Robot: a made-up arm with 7 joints. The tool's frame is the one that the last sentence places.
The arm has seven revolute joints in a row. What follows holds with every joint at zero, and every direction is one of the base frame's.
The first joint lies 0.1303 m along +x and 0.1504 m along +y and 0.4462 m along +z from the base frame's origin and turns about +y.
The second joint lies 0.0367 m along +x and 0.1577 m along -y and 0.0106 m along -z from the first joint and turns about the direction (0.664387, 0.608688, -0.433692).
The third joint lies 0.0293 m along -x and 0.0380 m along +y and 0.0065 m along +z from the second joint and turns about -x.
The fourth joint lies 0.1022 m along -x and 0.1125 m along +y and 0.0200 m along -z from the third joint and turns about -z.
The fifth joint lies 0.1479 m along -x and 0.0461 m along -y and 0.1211 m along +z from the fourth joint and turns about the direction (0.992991, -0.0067, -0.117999).
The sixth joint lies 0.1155 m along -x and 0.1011 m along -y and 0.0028 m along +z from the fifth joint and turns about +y.
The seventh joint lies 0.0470 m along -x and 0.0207 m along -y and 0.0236 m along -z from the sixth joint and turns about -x.
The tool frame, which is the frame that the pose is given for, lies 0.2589 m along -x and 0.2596 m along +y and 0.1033 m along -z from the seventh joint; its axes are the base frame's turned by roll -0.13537, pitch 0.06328 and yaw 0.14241 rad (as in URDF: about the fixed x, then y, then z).
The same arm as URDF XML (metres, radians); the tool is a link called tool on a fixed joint. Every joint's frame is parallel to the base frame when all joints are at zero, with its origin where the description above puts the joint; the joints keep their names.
<robot name="arm">
  <joint name="tool_fixed" type="fixed">
    <parent link="link7"/>
    <child link="tool"/>
    <origin xyz="-0.2589 0.2596 -0.1033" rpy="-0.1354 0.0633 0.1424"/>
  </joint>
  <joint name="joint 7" type="continuous">
    <parent link="link6"/>
    <child link="link7"/>
    <origin xyz="-0.047 -0.0207 -0.0236"/>
    <axis xyz="-1 0 0"/>
  </joint>
  <joint name="joint 6" type="continuous">
    <parent link="link5"/>
    <child link="link6"/>
    <origin xyz="-0.1155 -0.1011 0.0028"/>
    <axis xyz="0 1 0"/>
  </joint>
  <joint name="joint 5" type="continuous">
    <parent link="link4"/>
    <child link="link5"/>
    <origin xyz="-0.1479 -0.0461 0.1211"/>
    <axis xyz="0.992991 -0.0067 -0.117999"/>
  </joint>
  <joint name="joint 4" type="continuous">
    <parent link="link3"/>
    <child link="link4"/>
    <origin xyz="-0.1022 0.1125 -0.02"/>
    <axis xyz="0 0 -1"/>
  </joint>
  <joint name="joint 3" type="continuous">
    <parent link="link2"/>
    <child link="link3"/>
    <origin xyz="-0.0293 0.038 0.0065"/>
    <axis xyz="-1 0 0"/>
  </joint>
  <joint name="joint 2" type="continuous">
    <parent link="link1"/>
    <child link="link2"/>
    <origin xyz="0.0367 -0.1577 -0.0106"/>
    <axis xyz="0.664387 0.608688 -0.433692"/>
  </joint>
  <joint name="joint 1" type="continuous">
    <parent link="base_link"/>
    <child link="link1"/>
    <origin xyz="0.1303 0.1504 0.4462"/>
    <axis xyz="0 1 0"/>
  </joint>
  <link name="base_link"/>
  <link name="link1"/>
  <link name="link2"/>
  <link name="link3"/>
  <link name="link4"/>
  <link name="link5"/>
  <link name="link6"/>
  <link name="link7"/>
  <link name="tool"/>
</robot>

